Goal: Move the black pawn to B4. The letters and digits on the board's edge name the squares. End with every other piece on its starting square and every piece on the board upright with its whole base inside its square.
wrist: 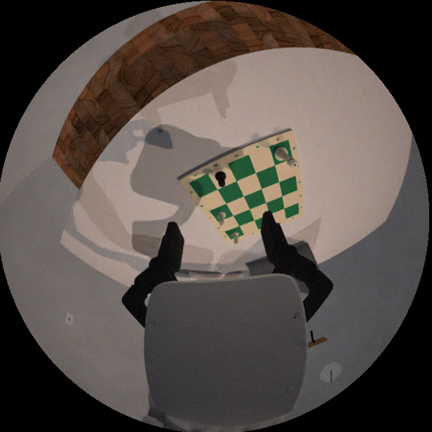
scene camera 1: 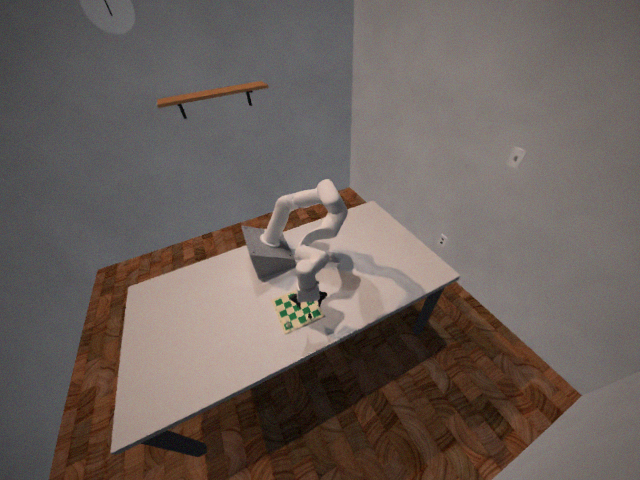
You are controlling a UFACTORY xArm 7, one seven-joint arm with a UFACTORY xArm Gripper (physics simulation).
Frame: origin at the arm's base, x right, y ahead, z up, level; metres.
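Seen in the pictures: gripper, between the fingertips: (scene camera 1: 309, 305); arm's base, origin of its link: (scene camera 1: 270, 240).
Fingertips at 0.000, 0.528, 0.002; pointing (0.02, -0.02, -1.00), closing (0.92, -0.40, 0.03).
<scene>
Offsets run from my fingertips to a thing's top centre, as dx, dy, dz. Level surfaces: height alone.
The black pawn {+0.004, -0.012, -0.092} (scene camera 1: 309, 316) (wrist: 221, 178) stands upright on A2, a light square on the board's edge away from the robot base. The chessboard (wrist: 249, 185) has green and cream squares; square B4 (wrist: 267, 176) is green and bare. A tall pale piece {+0.117, -0.025, -0.070} (scene camera 1: 288, 324) (wrist: 286, 156) stands on A5. Smaller pale pieces stand on C1 (wrist: 221, 216) and E1 (wrist: 236, 236). My gripper (scene camera 1: 309, 305) (wrist: 220, 226) is open and empty, above the board; in the wrist view its right fingertip overlaps the board's near edge. The gripper hides part of the board in the scene view.
The board lies on a white table {dz -0.129} (scene camera 1: 206, 330) (wrist: 340, 110). The grey wedge-shaped robot base (scene camera 1: 271, 263) (wrist: 257, 267) stands behind the board. The table's front edge is beyond the board's A side. Arm shadows fall on the table beside the board.
</scene>
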